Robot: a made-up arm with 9 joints. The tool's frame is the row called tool. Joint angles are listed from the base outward. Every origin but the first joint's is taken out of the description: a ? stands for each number. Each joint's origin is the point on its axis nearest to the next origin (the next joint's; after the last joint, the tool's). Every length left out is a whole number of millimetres.
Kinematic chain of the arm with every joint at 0, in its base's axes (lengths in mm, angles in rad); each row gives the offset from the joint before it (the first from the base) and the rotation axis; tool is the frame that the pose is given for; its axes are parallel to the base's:
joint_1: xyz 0 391 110 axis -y
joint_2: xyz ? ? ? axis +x
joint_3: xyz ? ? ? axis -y
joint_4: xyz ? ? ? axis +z
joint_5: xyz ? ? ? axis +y
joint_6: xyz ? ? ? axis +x
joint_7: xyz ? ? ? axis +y
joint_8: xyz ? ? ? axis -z
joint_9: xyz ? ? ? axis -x
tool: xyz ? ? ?
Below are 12 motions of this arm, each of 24 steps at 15 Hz.
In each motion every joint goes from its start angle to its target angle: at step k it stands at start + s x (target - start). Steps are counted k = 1, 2, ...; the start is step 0. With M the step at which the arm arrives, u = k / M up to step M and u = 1 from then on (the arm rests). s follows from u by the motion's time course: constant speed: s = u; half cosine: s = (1 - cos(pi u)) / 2; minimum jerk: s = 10 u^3 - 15 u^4 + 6 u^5.
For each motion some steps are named. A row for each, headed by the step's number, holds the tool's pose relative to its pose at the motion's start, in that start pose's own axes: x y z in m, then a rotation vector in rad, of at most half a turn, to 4 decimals.
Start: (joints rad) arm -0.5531 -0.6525 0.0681 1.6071 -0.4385 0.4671 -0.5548 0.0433 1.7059
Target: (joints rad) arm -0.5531 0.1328 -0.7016 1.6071 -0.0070 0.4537 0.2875 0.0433 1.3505
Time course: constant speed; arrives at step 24
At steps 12, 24:
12: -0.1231 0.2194 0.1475 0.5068 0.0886 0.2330
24: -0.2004 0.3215 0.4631 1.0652 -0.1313 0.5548

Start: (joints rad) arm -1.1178 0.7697 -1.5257 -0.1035 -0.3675 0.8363 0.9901 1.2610 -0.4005
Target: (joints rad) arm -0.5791 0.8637 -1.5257 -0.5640 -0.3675 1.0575 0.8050 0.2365 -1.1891
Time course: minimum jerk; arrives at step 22
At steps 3, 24:
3: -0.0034 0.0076 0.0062 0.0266 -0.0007 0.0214
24: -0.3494 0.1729 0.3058 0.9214 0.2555 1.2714

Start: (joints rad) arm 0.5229 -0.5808 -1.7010 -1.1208 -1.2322 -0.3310 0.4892 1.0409 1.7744
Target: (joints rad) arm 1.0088 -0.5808 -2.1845 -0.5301 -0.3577 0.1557 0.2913 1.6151 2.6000
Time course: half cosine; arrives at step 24
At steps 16, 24:
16: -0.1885 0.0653 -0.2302 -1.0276 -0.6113 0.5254
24: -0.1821 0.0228 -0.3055 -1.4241 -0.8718 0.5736

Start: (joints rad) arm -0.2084 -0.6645 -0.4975 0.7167 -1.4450 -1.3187 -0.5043 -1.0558 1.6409
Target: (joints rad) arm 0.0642 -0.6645 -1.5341 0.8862 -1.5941 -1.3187 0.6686 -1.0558 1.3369
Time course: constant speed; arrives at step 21
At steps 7, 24:
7: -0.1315 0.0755 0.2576 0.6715 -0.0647 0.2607
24: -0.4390 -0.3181 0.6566 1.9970 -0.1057 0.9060

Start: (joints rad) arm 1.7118 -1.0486 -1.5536 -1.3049 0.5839 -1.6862 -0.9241 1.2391 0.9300
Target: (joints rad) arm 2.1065 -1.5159 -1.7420 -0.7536 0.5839 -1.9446 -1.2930 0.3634 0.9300
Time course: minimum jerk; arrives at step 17
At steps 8, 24:
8: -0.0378 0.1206 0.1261 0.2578 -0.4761 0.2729
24: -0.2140 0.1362 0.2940 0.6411 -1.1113 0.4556

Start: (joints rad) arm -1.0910 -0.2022 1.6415 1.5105 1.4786 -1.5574 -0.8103 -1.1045 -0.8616
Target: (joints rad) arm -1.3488 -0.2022 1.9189 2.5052 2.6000 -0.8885 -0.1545 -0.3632 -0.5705
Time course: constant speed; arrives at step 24
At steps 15, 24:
15: -0.0055 0.0389 -0.1478 0.4686 0.3415 -0.1062
24: -0.1282 0.0710 -0.2820 0.7010 0.8457 -0.4546

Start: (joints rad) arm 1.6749 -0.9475 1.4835 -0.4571 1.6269 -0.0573 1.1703 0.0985 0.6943
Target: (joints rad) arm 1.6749 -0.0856 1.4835 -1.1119 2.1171 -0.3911 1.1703 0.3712 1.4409
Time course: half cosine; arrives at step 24
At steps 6, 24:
6: -0.0279 0.0343 -0.0220 -0.0847 -0.0329 0.1492
24: -0.1081 0.0568 -0.1507 -0.8350 -0.7555 0.7404

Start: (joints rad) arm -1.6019 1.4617 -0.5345 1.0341 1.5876 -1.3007 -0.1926 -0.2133 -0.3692
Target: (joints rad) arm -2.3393 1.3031 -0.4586 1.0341 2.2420 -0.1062 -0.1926 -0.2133 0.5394
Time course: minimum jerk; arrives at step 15
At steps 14, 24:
14: 0.0387 0.4384 0.0128 0.9533 -0.2740 0.2818
24: 0.0386 0.4395 0.0135 0.9556 -0.2743 0.2830

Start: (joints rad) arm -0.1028 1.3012 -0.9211 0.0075 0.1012 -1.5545 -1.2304 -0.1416 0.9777
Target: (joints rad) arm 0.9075 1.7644 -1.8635 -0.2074 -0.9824 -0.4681 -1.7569 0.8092 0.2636
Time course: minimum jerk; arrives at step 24
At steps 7, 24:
7: 0.0771 -0.0965 0.0261 0.0717 0.0691 -0.2906
24: -0.0427 -0.4670 0.3488 1.2150 -0.4174 -1.7164

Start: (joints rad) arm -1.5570 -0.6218 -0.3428 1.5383 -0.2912 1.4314 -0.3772 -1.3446 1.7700
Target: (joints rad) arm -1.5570 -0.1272 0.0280 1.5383 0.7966 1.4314 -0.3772 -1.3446 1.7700
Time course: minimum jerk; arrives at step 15
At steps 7, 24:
7: -0.1034 0.0484 -0.0287 0.0451 0.1229 0.2791
24: -0.2256 0.0179 -0.0769 -0.0547 0.2829 0.6110

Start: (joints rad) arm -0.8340 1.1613 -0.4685 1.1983 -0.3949 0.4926 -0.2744 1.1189 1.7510
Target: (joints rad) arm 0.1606 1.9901 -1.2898 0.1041 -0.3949 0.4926 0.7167 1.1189 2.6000
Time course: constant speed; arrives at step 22
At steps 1, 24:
1: -0.0061 0.0231 0.0051 -0.0634 0.0002 0.0380
24: -0.3475 0.1505 -0.0897 -2.1216 -0.5010 1.0569

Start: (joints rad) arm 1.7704 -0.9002 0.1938 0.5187 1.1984 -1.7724 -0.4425 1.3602 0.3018
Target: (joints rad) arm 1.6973 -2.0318 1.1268 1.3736 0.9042 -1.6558 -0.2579 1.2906 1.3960
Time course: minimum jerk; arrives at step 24
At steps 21, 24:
21: 0.2040 -0.2225 0.5058 -1.6303 -1.7849 -0.6924
24: 0.1980 -0.2178 0.5192 -1.6310 -1.8199 -0.7199

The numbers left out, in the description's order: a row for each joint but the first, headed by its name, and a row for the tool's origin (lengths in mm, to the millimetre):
joint_2: 207 0 28
joint_3: 0 -107 8
joint_4: 259 0 -69
joint_5: 26 30 0
joint_6: 2 0 -72
joint_7: 0 1 -25
joint_8: 104 0 -62
joint_9: 231 -111 0
tool: 0 178 -48

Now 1 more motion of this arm.
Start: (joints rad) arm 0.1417 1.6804 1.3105 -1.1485 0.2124 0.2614 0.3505 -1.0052 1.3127
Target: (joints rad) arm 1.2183 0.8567 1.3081 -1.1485 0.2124 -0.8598 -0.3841 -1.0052 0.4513
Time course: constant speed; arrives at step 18
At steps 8, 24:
8: -0.1276 0.2879 0.2983 0.1256 -0.1883 0.5566
24: -0.3241 0.3141 0.8447 0.1630 -0.7880 0.9873

